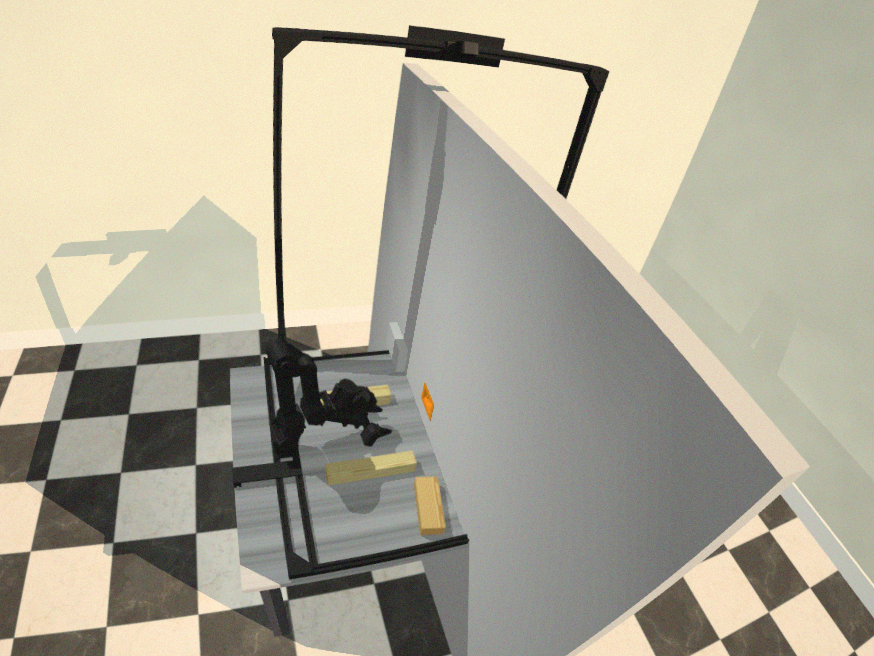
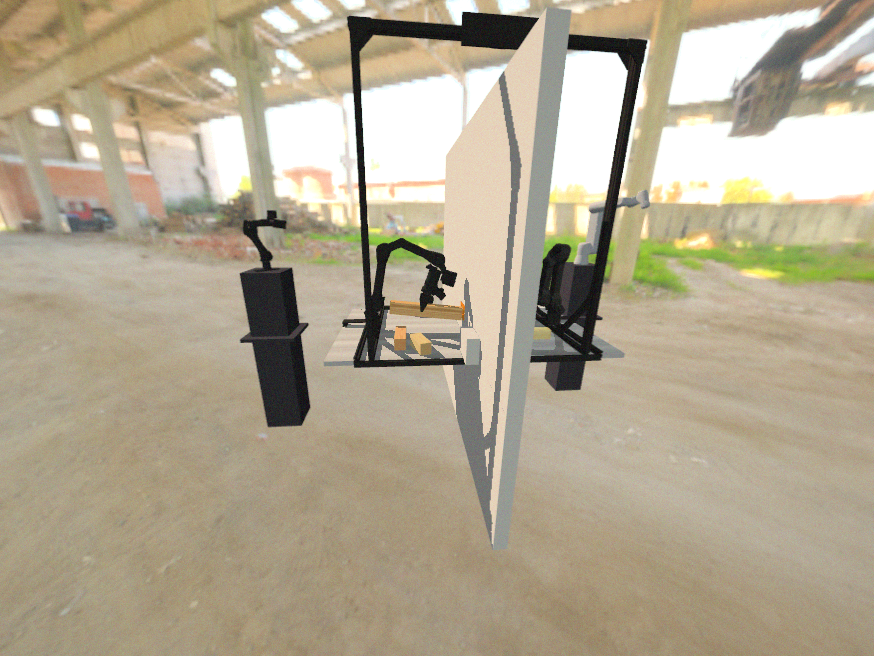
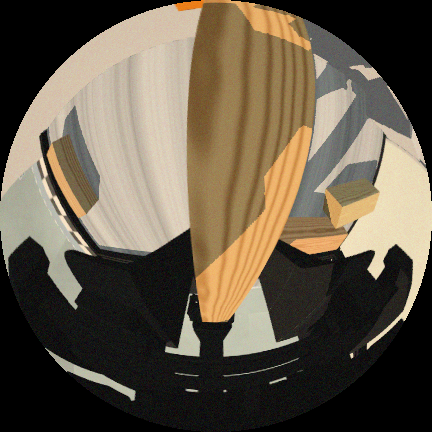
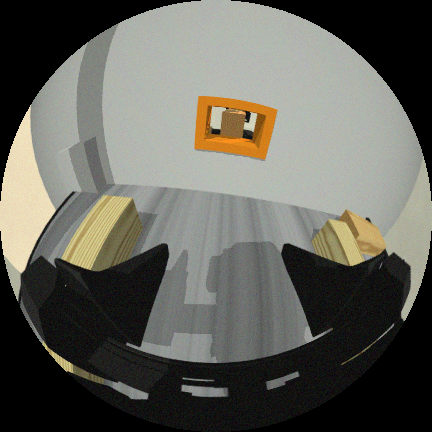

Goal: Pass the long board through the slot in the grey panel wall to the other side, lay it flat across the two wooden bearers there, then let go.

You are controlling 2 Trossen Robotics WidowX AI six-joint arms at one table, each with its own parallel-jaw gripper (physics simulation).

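Places are measured from the left arm's base along level axes (x ahead, y left, z up), in millimetres.
Pixels of known places: left gripper, fingertip midpoint: [image 2: 421,310] [image 3: 224,232]; right gripper, fingertip midpoint: [image 1: 386,420] [image 4: 227,250]; right arm's base, link origin: [image 1: 285,448] [image 2: 552,322].
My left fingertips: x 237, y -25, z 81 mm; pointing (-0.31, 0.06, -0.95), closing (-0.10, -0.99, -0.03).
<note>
Ahead of a thing's pixels: the offset from my left fingertips to its middle.
My left gripper [image 2: 423,305] [image 3: 224,232] is shut on the long board {22 mm ahead, 2 mm right, 2 mm up} [image 2: 404,309] [image 3: 250,120] [image 4: 233,125] and holds it level above the table. The board's far end is at the orange-rimmed slot [image 2: 463,311] [image 4: 230,146] [image 1: 429,412] in the grey panel [image 1: 529,317] [image 2: 480,211]. Through the slot that end shows left of the middle; how deep it sits I cannot tell. My right gripper [image 1: 384,419] [image 4: 227,250] is open and empty, facing the slot. Two pale bearers, one {448 mm ahead, 132 mm left, 78 mm down} [image 1: 370,467] [image 4: 340,242] and another {458 mm ahead, 132 mm right, 78 mm down} [image 1: 382,394] [image 4: 107,230], lie below it on either side.
A wooden block {319 mm ahead, 279 mm left, 81 mm down} [image 1: 429,504] [image 4: 365,235] lies near the panel on the bearers' side. On the left arm's side are several blocks, including two near each other {100 mm back, 160 mm right, 75 mm down} [image 2: 400,338] {18 mm back, 237 mm right, 75 mm down} [image 2: 421,343]. A pale bracket [image 1: 398,353] [image 2: 470,346] stands at the panel. A black frame [image 1: 278,176] [image 2: 358,141] rises around the table.
</note>
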